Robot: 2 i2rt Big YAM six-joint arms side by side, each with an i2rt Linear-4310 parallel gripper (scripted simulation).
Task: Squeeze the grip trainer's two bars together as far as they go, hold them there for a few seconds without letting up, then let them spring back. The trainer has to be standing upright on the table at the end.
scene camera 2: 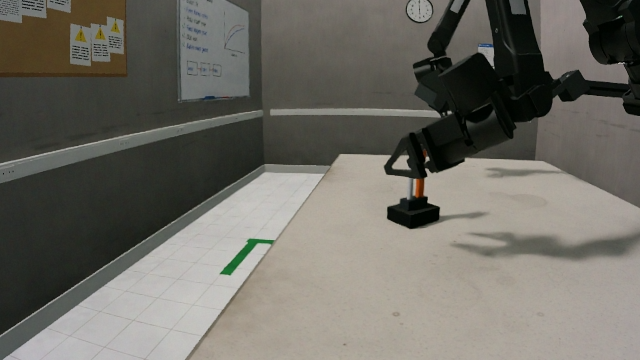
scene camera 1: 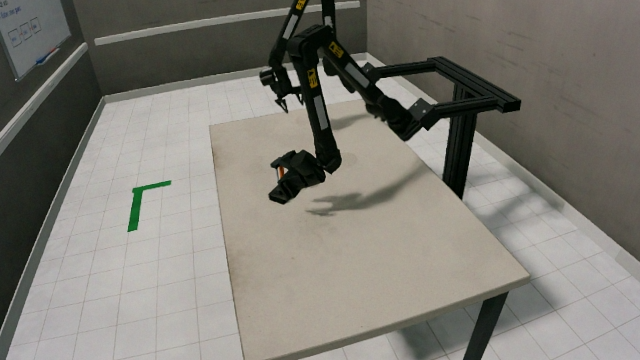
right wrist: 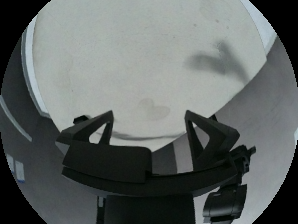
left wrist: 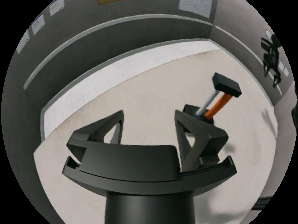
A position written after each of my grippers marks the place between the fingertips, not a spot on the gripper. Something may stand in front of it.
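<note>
My left gripper [scene camera 2: 397,167] is in view, and the left wrist view shows me that gripper [left wrist: 149,113] too. I also see my right gripper [right wrist: 149,113]. Then there is a grip trainer [scene camera 2: 412,213], and I find the trainer [left wrist: 230,88] in the left wrist view as well.
</note>
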